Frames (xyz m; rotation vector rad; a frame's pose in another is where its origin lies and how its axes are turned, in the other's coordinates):
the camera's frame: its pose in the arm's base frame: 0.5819 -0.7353 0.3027 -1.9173 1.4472 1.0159
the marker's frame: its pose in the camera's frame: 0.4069 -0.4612 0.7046 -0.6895 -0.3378 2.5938
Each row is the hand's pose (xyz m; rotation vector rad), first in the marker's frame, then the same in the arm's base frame.
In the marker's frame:
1: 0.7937 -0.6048 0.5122 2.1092 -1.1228 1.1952
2: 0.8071 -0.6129 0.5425 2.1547 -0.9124 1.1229
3: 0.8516 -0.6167 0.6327 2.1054 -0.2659 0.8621
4: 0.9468 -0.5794 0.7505 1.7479 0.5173 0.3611
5: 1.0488 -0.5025 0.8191 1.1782 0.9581 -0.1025
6: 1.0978 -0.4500 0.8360 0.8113 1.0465 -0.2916
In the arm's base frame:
1: -0.0724 0.0947 -0.0520 -0.7189 -1.5690 1.8036
2: -0.0908 0.1228 -0.0459 -0.5670 -1.5721 1.6745
3: -0.1299 0.2100 -0.0143 -0.1830 -1.5533 1.1672
4: -0.1610 0.3312 0.0789 0.2873 -1.4643 0.3428
5: -0.1521 0.4112 0.1995 0.5456 -1.3337 -0.4597
6: -0.1315 0.4367 0.2655 0.5618 -1.2624 -0.8851

